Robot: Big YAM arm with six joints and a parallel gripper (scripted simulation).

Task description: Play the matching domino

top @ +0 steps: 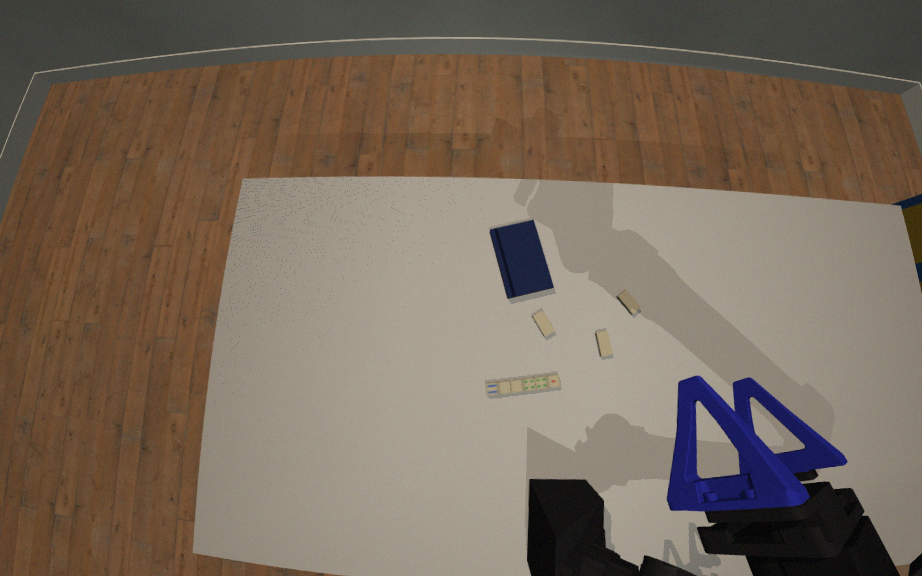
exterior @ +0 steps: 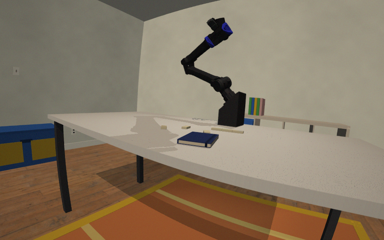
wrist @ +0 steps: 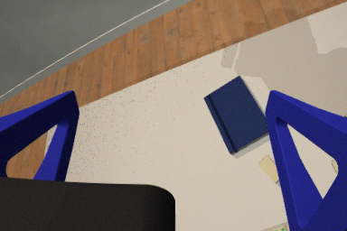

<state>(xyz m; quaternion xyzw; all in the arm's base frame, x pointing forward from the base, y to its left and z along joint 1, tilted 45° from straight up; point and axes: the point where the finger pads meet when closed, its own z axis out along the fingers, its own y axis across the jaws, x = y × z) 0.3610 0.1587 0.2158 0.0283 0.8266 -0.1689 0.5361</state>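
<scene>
Right now the domino is 110 mm ahead of my hand, 180 mm to the right of it and 460 mm below it. Also, from my hand: dark blue book (230 mm ahead, 50 mm to the left, 450 mm below).
</scene>
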